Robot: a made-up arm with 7 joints. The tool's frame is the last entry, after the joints.
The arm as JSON. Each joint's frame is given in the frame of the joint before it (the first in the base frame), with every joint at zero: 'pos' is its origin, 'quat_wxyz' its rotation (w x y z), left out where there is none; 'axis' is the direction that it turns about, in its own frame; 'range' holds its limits. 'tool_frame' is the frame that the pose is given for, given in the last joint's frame.
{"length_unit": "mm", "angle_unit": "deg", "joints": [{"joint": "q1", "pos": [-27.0, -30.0, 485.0], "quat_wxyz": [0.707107, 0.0, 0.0, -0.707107], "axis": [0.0, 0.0, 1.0], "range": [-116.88, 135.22]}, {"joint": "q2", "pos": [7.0, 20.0, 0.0], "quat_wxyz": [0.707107, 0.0, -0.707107, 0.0], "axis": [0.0, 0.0, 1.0], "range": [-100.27, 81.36]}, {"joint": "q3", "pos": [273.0, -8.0, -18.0], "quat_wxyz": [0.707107, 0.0, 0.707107, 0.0], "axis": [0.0, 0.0, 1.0], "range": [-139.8, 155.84]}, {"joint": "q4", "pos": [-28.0, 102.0, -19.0], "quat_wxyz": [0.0, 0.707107, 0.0, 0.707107], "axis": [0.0, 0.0, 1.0], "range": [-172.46, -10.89]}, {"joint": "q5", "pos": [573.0, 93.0, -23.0], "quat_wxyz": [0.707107, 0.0, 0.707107, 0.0], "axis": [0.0, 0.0, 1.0], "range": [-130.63, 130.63]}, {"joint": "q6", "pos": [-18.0, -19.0, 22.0], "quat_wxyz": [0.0, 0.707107, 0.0, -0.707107], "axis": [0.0, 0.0, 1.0], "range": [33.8, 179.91]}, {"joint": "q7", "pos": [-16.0, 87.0, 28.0], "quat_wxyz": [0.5, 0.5, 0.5, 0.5], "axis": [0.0, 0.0, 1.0], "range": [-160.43, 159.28]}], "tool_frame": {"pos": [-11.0, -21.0, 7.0], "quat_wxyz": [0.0, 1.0, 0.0, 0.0]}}
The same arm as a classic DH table. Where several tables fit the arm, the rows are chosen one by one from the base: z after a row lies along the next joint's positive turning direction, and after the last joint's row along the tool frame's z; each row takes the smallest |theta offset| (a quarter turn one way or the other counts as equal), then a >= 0, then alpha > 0; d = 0 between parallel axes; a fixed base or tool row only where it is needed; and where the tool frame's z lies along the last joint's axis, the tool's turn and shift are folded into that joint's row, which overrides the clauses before.
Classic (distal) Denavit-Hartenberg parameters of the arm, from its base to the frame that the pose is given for. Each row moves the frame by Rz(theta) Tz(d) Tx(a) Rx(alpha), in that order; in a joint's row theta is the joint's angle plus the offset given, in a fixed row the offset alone. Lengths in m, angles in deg.
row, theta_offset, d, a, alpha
base (fixed), 48.01, 0, -0.0404, 0
q1, -48.01, 0.485, 0.02, -90
q2, 0, -0.025, -0.008, 90
q3, 0, 0.254, 0.102, 90
q4, 0, -0.051, -0.093, -90
q5, 0, 0.595, 0.019, 90
q6, 0, 0.046, 0.087, 90
q7, 62.35, 0, -0.0237, 180
tool (fixed), 62.35, 0.009, 0, 0
Joint limits (deg, base to tool): -116.88..135.22 -100.27..81.36 -139.8..155.84 -172.46..-10.89 -130.63..130.63 33.8..179.91 -160.43..159.28

